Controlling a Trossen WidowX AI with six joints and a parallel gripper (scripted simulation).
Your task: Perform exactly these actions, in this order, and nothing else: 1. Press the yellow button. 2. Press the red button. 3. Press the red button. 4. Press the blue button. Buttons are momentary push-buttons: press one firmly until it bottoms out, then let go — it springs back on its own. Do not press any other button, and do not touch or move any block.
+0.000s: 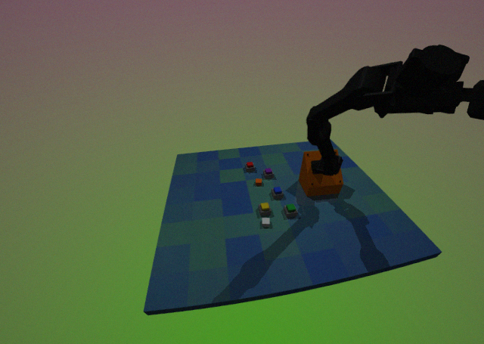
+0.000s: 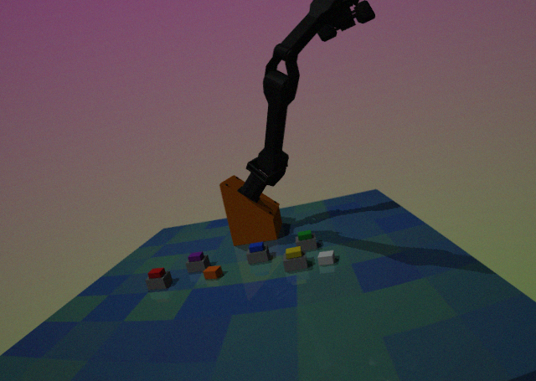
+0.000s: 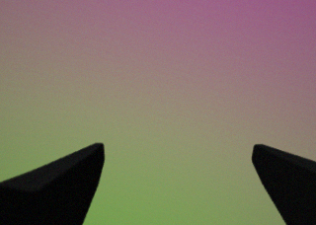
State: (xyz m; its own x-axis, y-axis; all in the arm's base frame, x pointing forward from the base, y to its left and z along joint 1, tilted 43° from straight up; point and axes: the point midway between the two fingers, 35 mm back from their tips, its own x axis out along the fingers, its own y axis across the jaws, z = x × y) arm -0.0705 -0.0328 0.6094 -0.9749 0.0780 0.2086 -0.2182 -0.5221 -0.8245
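My gripper tip is now 56 cm above the yellow button, 39 cm short of it and 27 cm to the left of it. The rest, counted from my gripper tip: green button: 56 cm below, 27 cm ahead, 25 cm to the right; blue button: 56 cm below, 37 cm to the right, 31 cm ahead; grey block: 59 cm below, 39 cm ahead, 21 cm to the right.
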